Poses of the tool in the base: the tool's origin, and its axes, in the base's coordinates. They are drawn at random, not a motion.
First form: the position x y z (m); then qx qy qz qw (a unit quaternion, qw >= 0).
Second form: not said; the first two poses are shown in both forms.
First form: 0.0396 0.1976 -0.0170 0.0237 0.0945 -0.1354 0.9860
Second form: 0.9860 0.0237 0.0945 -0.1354 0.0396 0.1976 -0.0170
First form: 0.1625 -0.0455 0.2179 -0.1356 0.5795 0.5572 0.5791
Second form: 0.5791 -0.1356 0.5795 0.5572 0.1625 -0.0455 0.2179
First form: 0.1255 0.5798 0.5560 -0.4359 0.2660 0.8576 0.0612
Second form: 0.0612 -0.4359 0.2660 0.8576 0.1255 0.5798 0.5560
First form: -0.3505 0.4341 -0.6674 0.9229 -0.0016 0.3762 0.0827
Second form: 0.0827 0.9229 -0.0016 0.3762 -0.3505 0.4341 -0.6674
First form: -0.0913 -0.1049 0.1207 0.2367 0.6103 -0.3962 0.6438
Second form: 0.6438 0.2367 0.6103 -0.3962 -0.0913 -0.1049 0.1207
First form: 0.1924 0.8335 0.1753 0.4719 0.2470 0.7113 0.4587
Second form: 0.4587 0.4719 0.2470 0.7113 0.1924 0.8335 0.1753
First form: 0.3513 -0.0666 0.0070 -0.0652 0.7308 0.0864 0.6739
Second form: 0.6739 -0.0652 0.7308 0.0864 0.3513 -0.0666 0.0070
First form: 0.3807 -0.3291 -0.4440 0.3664 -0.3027 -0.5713 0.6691
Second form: 0.6691 0.3664 -0.3027 -0.5713 0.3807 -0.3291 -0.4440
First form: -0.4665 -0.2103 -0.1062 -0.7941 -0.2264 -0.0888 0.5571
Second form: 0.5571 -0.7941 -0.2264 -0.0888 -0.4665 -0.2103 -0.1062
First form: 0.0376 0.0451 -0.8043 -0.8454 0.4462 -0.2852 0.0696
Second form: 0.0696 -0.8454 0.4462 -0.2852 0.0376 0.0451 -0.8043
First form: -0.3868 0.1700 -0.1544 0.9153 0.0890 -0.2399 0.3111
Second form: 0.3111 0.9153 0.0890 -0.2399 -0.3868 0.1700 -0.1544
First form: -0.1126 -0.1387 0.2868 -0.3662 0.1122 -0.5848 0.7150
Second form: 0.7150 -0.3662 0.1122 -0.5848 -0.1126 -0.1387 0.2868
